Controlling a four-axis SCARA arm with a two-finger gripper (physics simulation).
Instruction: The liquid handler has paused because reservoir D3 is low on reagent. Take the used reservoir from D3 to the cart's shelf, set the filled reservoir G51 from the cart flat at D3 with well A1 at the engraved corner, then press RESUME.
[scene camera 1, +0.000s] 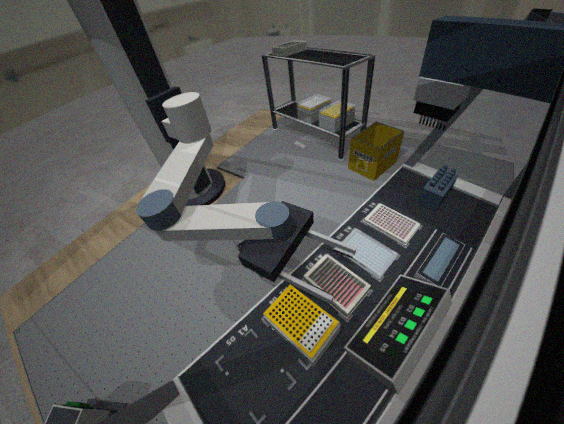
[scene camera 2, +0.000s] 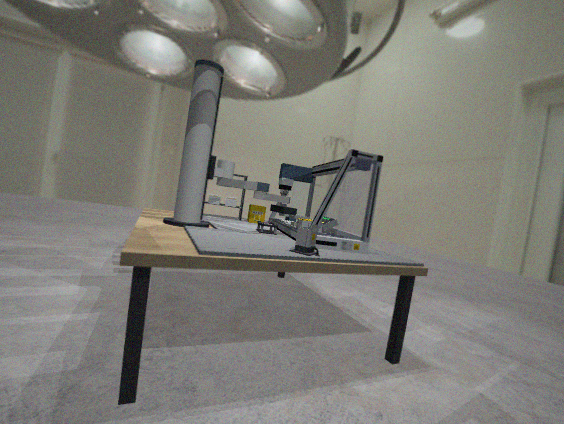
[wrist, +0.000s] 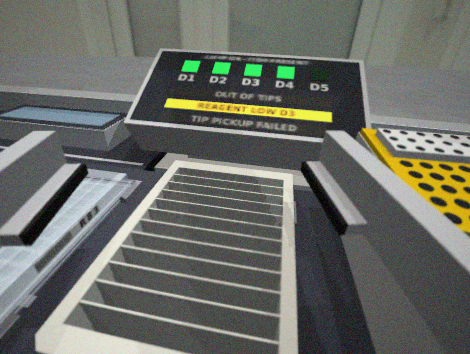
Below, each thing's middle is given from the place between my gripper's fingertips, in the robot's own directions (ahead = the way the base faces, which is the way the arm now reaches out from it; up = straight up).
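Yellow bin (scene camera 1: 375, 149): 55 cm to the left of my hand, 13 cm behind it, 5 cm below it. Clear well plate (scene camera 1: 374, 257): my hand is 1 cm short of it, 12 cm to the right of it and 6 cm above it.
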